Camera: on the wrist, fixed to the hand. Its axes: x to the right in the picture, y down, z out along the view.
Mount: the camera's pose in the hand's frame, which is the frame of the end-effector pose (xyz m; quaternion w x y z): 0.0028 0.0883 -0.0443 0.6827 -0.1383 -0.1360 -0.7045
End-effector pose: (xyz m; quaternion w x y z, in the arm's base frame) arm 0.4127 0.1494 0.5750 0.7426 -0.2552 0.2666 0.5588
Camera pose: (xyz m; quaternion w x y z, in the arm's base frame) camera 0.3231 0.1430 0.5337 0.9016 -0.3888 -0.1761 -0.0701
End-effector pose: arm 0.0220 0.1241 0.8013 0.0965 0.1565 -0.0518 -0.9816
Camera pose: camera 0.0487 0.0342 0.7702 0.6110 0.0035 -0.1975 0.7666
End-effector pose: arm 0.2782 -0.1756 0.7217 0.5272 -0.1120 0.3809 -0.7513
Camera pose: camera 0.3142 -0.1715 0.6297 0.1331 0.5199 -0.2133 0.8164
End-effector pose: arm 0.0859 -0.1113 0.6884 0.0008 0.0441 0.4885 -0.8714
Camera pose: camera 0.0904 -0.1196 0.5900 0.5408 0.4327 -0.4850 0.5339
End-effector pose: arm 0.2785 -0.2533 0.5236 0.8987 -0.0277 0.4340 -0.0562
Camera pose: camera 0.2523 -0.1661 0.4852 0.6292 -0.4566 0.1623 -0.6077
